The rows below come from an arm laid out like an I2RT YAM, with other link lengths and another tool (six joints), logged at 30 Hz.
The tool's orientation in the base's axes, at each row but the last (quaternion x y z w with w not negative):
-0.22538 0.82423 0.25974 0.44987
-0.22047 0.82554 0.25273 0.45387
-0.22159 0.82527 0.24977 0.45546
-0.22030 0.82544 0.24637 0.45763
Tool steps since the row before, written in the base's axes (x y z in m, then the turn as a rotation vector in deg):
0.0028 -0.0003 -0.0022 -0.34 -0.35 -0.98
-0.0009 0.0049 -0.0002 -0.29 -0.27 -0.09
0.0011 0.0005 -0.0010 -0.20 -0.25 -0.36
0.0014 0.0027 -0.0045 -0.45 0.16 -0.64
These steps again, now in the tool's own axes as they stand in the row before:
0.0005 -0.0024 0.0026 1.06 -0.28 0.02
0.0000 0.0043 0.0025 0.26 -0.06 -0.31
0.0003 -0.0005 0.0015 0.44 -0.15 -0.12
0.0028 0.0004 0.0046 0.75 0.26 0.10

